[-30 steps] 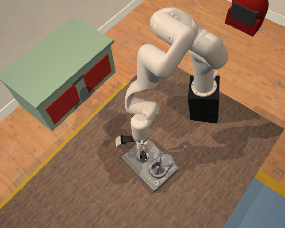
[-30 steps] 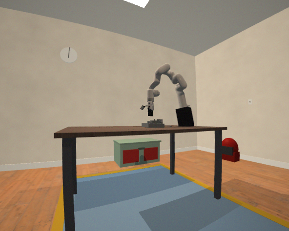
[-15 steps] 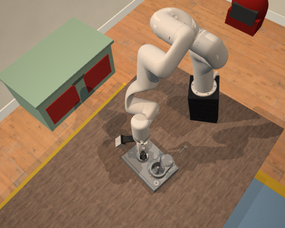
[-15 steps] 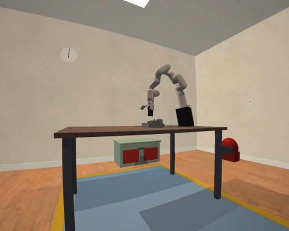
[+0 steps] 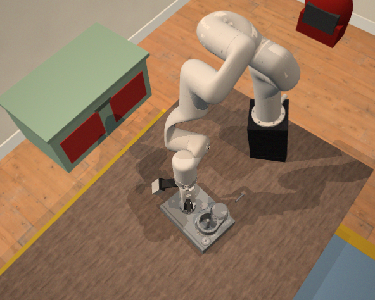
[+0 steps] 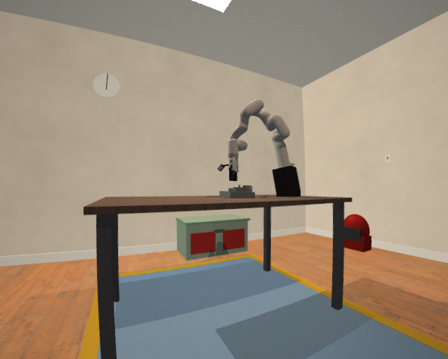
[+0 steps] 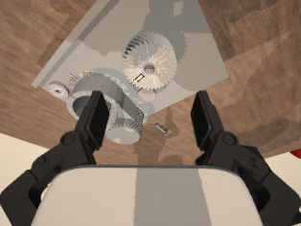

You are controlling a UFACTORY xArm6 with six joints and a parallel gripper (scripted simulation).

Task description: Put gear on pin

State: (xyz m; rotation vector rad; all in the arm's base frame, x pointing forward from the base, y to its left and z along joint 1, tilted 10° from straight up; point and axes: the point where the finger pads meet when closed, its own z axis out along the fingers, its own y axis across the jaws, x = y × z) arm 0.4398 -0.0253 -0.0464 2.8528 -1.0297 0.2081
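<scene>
Now: hand 7 cm above the grey gear. Round my hand: bolt (18 cm behind, 12 cm below, 11 cm to the left); then disc (9 cm below, 4 cm to the left, 4 cm behind).
</scene>
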